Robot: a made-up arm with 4 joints. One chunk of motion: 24 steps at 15 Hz.
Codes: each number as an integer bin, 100 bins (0 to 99) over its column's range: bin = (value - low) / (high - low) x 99, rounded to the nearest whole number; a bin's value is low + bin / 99 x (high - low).
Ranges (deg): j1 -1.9..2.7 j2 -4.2..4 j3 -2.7..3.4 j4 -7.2..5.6
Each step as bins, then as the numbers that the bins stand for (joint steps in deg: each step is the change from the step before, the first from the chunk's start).
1 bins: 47 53 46 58
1 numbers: 0.284 0.190 0.134 0.299
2 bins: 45 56 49 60
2 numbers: 0.191 0.438 0.319 0.558
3 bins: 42 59 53 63
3 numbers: 0.052 0.687 0.566 0.945
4 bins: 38 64 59 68
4 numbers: -0.134 1.101 0.935 1.592
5 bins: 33 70 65 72
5 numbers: -0.367 1.598 1.305 2.109
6 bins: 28 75 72 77
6 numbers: -0.599 2.012 1.736 2.756
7 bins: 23 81 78 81
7 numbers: -0.831 2.509 2.106 3.273
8 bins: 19 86 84 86
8 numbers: -1.017 2.923 2.476 3.919
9 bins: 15 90 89 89
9 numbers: -1.203 3.255 2.784 4.307
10 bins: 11 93 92 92
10 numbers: -1.389 3.503 2.969 4.695
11 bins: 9 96 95 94
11 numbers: -1.482 3.752 3.154 4.954
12 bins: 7 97 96 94
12 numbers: -1.575 3.834 3.215 4.954
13 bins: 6 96 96 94
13 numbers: -1.621 3.752 3.215 4.954
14 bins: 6 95 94 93
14 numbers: -1.621 3.669 3.092 4.824
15 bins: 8 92 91 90
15 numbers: -1.528 3.420 2.907 4.436
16 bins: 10 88 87 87
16 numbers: -1.435 3.089 2.661 4.048
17 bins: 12 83 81 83
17 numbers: -1.342 2.675 2.291 3.531
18 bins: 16 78 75 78
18 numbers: -1.157 2.261 1.921 2.885
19 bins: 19 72 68 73
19 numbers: -1.017 1.764 1.490 2.238
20 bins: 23 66 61 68
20 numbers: -0.831 1.267 1.059 1.592
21 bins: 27 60 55 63
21 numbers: -0.645 0.770 0.689 0.945
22 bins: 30 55 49 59
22 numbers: -0.506 0.356 0.319 0.428
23 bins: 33 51 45 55
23 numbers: -0.367 0.024 0.073 -0.089
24 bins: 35 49 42 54
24 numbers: -0.274 -0.141 -0.112 -0.218
